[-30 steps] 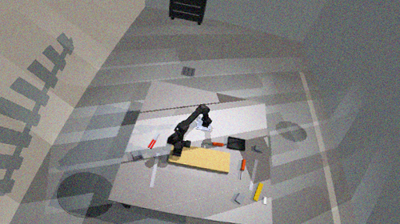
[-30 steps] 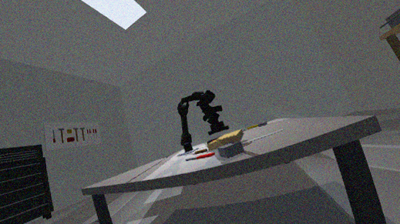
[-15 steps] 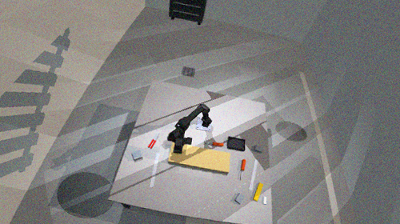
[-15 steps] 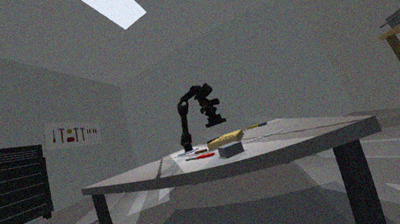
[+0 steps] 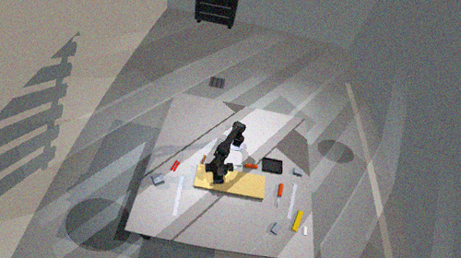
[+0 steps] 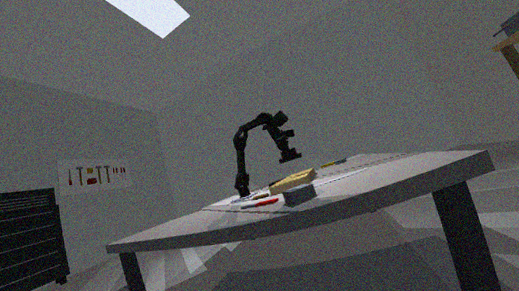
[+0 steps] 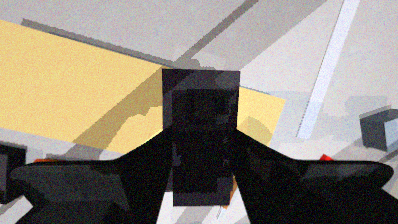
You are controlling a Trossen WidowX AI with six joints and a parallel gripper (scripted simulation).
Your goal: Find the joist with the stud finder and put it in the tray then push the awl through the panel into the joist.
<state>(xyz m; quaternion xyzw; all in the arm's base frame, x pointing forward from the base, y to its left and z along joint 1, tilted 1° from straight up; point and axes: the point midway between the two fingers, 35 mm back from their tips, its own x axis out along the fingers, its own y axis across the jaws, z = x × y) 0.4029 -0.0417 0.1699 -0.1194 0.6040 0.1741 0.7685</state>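
My gripper tip is now 370 mm to the right of the black tray, 320 mm past it and 140 mm above it. Also, from my gripper tip: yellow bar (660 mm to the left, 140 mm below, 60 mm ahead); then awl (190 mm behind, 160 mm to the right, 150 mm below); then black stud finder (20 mm above, 10 mm ahead).
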